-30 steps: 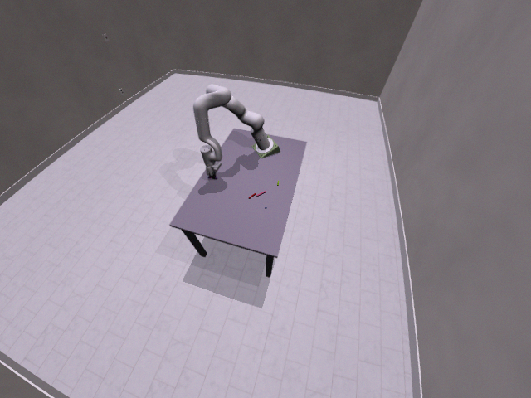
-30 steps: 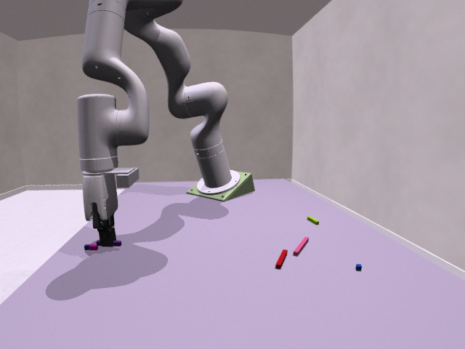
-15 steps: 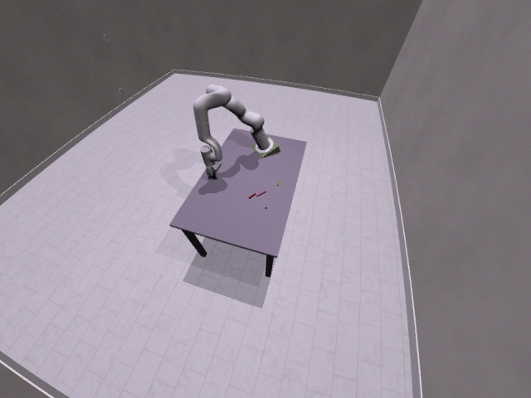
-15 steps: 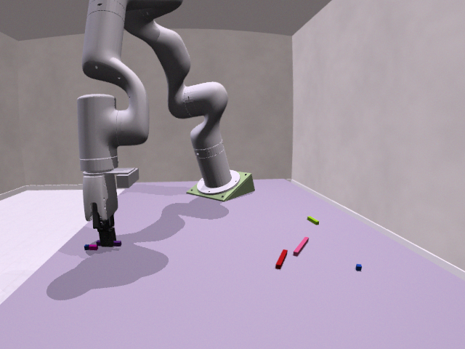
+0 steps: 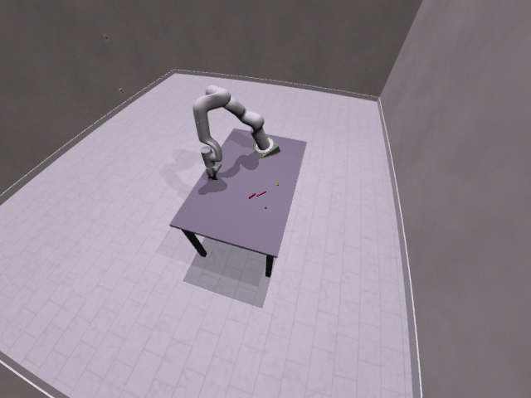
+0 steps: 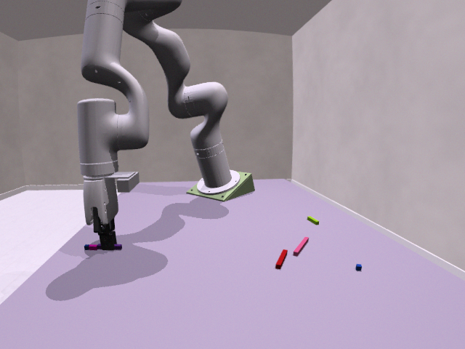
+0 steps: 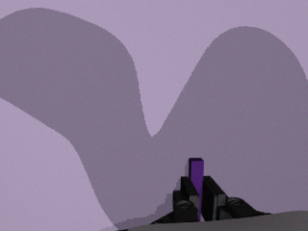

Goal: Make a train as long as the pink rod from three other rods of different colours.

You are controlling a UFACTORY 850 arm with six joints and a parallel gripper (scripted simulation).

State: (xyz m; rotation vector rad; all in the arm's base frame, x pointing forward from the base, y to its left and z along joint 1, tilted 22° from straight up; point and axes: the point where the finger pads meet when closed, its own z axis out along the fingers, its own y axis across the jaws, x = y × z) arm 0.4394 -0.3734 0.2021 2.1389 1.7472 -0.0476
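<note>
My gripper is now 2 cm above the purple rod. From my hand the other things lie so: magenta rod (4 cm to the right, 2 cm below, 1 cm behind); pink rod (43 cm to the left, 13 cm ahead, 2 cm below); red rod (36 cm to the left, 16 cm ahead, 2 cm below).
</note>
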